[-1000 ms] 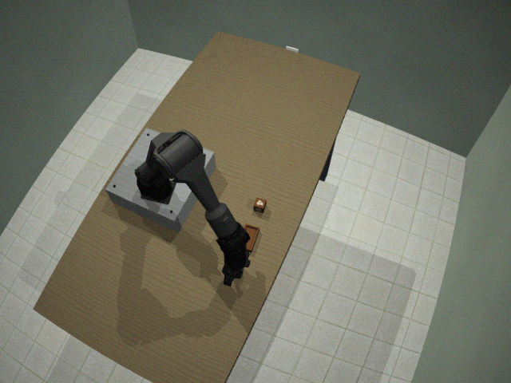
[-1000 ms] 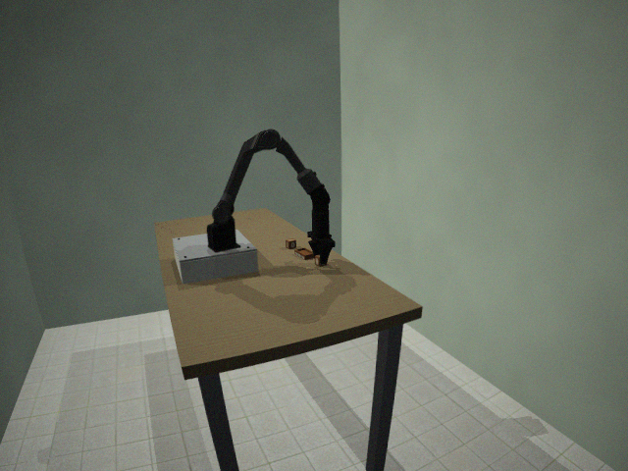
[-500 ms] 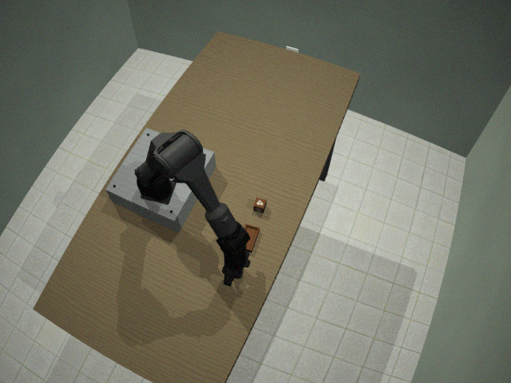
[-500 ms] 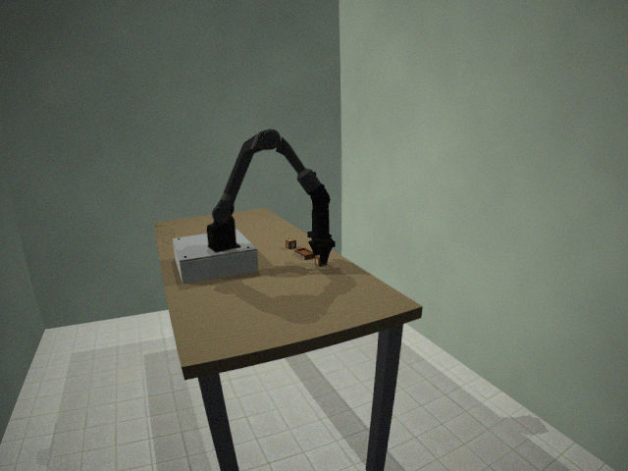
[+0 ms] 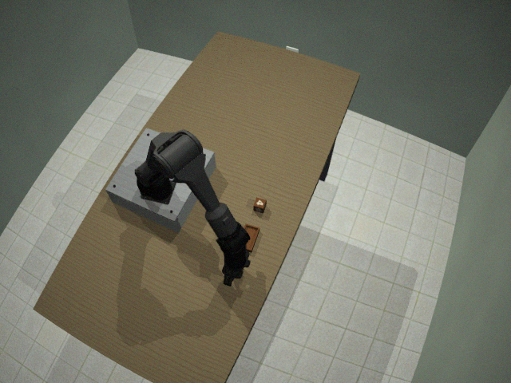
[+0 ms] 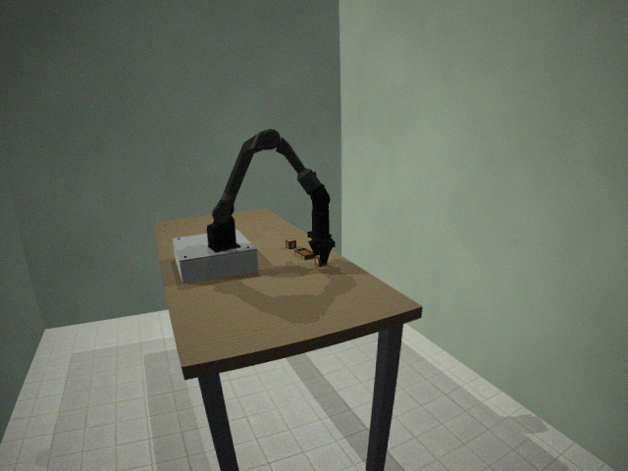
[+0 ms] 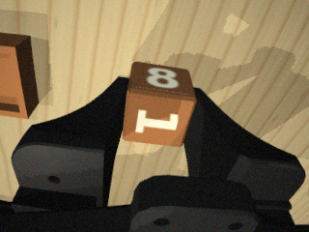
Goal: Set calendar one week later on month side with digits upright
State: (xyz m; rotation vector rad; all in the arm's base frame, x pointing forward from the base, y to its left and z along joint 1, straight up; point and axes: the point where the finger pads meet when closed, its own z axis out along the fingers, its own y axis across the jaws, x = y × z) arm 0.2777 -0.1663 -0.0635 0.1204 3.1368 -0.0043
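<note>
The cube is 220 mm to the left of my hand and 20 mm ahead of it. From my hand the other things lie so: brown tray 110 mm to the left, 10 mm below, 10 mm ahead.
</note>
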